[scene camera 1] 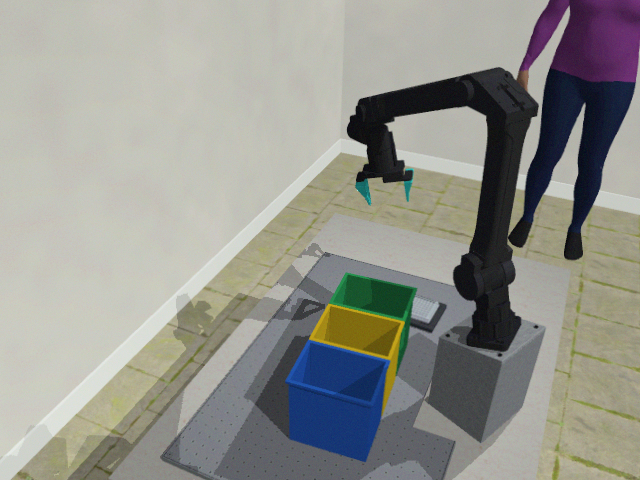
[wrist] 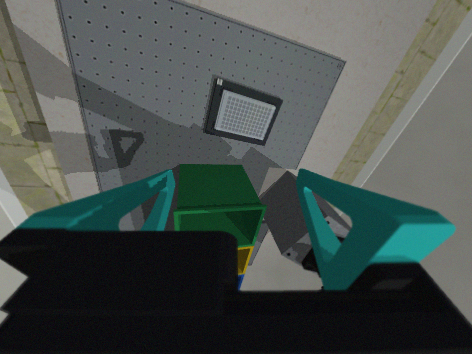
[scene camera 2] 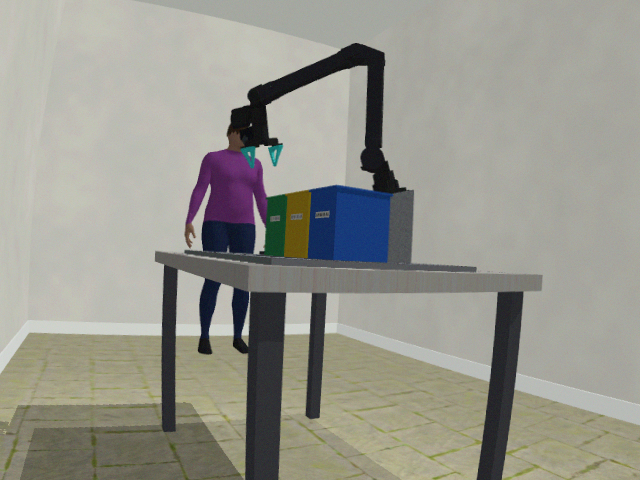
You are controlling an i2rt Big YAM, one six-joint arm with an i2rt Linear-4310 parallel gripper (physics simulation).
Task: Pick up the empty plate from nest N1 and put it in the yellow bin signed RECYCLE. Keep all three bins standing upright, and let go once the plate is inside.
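Pixels of known places: gripper, between the fingertips: [scene camera 1: 389, 202] [wrist: 235, 176] [scene camera 2: 263, 167]; arm's base, origin of its link: [scene camera 1: 494, 333].
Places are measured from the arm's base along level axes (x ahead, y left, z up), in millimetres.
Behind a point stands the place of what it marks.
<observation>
The white gridded plate [scene camera 1: 425, 308] {x 228, y -234, z -190 mm} [wrist: 245, 116] {x 268, y -237, z -192 mm} lies flat in a dark nest [scene camera 1: 438, 318] {x 187, y -229, z -204 mm} [wrist: 213, 110] {x 341, y -227, z -203 mm} beyond the green bin; no nest label is readable. The yellow bin [scene camera 1: 356, 330] {x 297, y 49, z -88 mm} [scene camera 2: 297, 232] {x 351, y 128, z -147 mm} [wrist: 244, 259] {x 186, y 97, z -47 mm} stands upright between the green bin [scene camera 1: 377, 297] {x 307, y -83, z -84 mm} [scene camera 2: 275, 237] {x 375, y -1, z -160 mm} [wrist: 215, 185] {x 309, y -85, z -117 mm} and the blue bin [scene camera 1: 333, 418] {x 223, y 288, z -108 mm} [scene camera 2: 361, 227] {x 240, y 291, z -131 mm} [wrist: 241, 282] {x 161, y 198, z -35 mm}, both upright. Small signs on the bins are too small to read in scene camera 2. My gripper [scene camera 1: 388, 203] {x 365, y -241, z 92 mm} [scene camera 2: 263, 165] {x 365, y -241, z 92 mm} [wrist: 235, 176] {x 365, y -241, z 92 mm} is open and empty, fingers pointing down, high above the bins and plate.
The bins and nest are on a grey perforated board [scene camera 1: 232, 413] {x 465, y 312, z -215 mm} [scene camera 2: 434, 267] {x 119, y 441, z -220 mm} [wrist: 175, 45] {x 436, y -317, z -215 mm} on the table [scene camera 2: 392, 281] {x 295, y 545, z -248 mm}. The arm's grey pedestal [scene camera 1: 465, 387] {x 22, y 72, z -106 mm} [scene camera 2: 402, 227] {x -10, y 83, z -105 mm} stands beside the board. A person [scene camera 1: 594, 46] [scene camera 2: 230, 186] stands behind the table.
</observation>
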